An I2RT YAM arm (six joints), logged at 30 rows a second.
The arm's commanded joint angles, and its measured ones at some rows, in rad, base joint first. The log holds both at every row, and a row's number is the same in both.
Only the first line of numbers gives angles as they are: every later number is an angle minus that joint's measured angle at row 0.
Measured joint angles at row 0:
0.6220, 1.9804, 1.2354, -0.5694, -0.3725, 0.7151
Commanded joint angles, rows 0 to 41:
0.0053, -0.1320, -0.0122, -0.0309, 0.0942, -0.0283
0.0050, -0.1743, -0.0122, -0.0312, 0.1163, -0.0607
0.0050, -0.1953, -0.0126, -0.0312, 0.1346, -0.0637
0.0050, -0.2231, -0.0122, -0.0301, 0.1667, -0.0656
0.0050, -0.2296, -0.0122, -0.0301, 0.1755, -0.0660
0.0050, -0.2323, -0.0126, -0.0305, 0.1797, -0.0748
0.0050, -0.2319, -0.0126, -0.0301, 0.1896, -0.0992
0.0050, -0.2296, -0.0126, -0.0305, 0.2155, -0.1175
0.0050, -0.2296, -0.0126, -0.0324, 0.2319, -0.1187
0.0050, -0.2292, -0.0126, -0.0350, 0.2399, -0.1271
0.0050, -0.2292, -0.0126, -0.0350, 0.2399, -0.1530
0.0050, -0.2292, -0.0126, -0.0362, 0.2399, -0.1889
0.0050, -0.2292, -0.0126, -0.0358, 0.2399, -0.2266
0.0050, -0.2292, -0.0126, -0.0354, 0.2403, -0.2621
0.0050, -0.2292, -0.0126, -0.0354, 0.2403, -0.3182
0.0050, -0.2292, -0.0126, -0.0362, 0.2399, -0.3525
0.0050, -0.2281, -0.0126, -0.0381, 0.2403, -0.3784
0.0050, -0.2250, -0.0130, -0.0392, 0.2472, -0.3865
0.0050, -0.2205, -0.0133, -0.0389, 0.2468, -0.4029
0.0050, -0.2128, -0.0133, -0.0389, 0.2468, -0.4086
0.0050, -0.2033, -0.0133, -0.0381, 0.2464, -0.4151
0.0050, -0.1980, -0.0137, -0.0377, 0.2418, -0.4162
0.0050, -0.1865, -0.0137, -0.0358, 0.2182, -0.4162
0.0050, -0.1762, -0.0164, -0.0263, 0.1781, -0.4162
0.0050, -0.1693, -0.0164, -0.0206, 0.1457, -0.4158
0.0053, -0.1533, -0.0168, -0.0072, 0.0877, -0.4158
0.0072, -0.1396, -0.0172, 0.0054, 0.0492, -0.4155
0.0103, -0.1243, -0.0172, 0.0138, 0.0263, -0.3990
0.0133, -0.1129, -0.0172, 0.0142, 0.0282, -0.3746
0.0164, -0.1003, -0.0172, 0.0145, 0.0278, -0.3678
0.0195, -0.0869, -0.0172, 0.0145, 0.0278, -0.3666
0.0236, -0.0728, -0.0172, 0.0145, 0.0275, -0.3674
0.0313, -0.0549, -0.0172, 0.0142, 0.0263, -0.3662
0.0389, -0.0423, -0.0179, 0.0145, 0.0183, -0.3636
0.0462, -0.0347, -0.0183, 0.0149, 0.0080, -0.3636
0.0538, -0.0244, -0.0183, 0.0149, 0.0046, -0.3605
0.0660, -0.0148, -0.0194, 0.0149, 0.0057, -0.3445
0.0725, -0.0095, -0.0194, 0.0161, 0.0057, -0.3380
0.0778, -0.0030, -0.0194, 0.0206, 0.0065, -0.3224
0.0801, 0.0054, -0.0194, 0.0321, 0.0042, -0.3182
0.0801, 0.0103, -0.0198, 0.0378, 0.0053, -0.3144
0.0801, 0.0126, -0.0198, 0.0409, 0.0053, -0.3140
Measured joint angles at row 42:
0.0778, -0.0171, -0.0149, 0.0340, 0.0236, -0.3395
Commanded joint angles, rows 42 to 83:
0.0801, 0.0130, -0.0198, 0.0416, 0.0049, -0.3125
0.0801, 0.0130, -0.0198, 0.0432, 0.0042, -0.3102
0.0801, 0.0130, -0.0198, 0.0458, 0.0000, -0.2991
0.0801, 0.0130, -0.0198, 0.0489, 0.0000, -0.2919
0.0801, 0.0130, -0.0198, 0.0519, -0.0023, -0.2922
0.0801, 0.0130, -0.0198, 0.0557, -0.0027, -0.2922
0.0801, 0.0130, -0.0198, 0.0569, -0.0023, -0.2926
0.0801, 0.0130, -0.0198, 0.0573, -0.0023, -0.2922
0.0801, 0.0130, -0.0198, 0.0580, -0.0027, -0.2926
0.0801, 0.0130, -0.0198, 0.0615, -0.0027, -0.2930
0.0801, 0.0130, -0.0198, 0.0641, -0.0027, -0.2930
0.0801, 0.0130, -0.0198, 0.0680, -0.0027, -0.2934
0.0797, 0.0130, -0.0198, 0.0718, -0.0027, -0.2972
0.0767, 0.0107, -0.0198, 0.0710, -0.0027, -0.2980
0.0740, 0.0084, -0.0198, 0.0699, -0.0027, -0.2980
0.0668, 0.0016, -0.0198, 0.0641, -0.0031, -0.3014
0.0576, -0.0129, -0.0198, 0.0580, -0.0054, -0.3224
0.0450, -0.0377, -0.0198, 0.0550, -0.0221, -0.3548
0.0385, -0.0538, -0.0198, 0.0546, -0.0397, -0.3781
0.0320, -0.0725, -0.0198, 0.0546, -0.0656, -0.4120
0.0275, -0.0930, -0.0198, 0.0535, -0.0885, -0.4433
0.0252, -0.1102, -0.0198, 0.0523, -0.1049, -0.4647
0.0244, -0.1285, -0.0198, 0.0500, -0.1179, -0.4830
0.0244, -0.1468, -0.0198, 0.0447, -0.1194, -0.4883
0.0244, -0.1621, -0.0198, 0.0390, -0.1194, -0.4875
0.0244, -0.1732, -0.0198, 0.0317, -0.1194, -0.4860
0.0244, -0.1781, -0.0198, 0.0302, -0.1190, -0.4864
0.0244, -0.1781, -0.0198, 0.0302, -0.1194, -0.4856
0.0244, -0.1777, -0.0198, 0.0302, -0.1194, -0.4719
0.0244, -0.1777, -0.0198, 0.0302, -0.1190, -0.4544
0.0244, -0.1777, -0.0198, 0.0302, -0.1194, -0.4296
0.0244, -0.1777, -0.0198, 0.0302, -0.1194, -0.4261
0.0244, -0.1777, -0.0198, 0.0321, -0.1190, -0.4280
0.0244, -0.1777, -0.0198, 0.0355, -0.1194, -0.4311
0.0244, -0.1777, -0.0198, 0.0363, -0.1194, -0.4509
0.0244, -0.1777, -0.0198, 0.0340, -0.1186, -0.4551
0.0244, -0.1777, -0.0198, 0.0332, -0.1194, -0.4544
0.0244, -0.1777, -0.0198, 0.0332, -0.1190, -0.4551
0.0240, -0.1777, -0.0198, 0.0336, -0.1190, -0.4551
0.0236, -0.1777, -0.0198, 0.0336, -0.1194, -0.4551
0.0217, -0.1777, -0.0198, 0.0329, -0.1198, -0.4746
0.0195, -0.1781, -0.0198, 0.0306, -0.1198, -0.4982
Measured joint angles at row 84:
0.0233, -0.1526, -0.0175, 0.0309, -0.0916, -0.4486
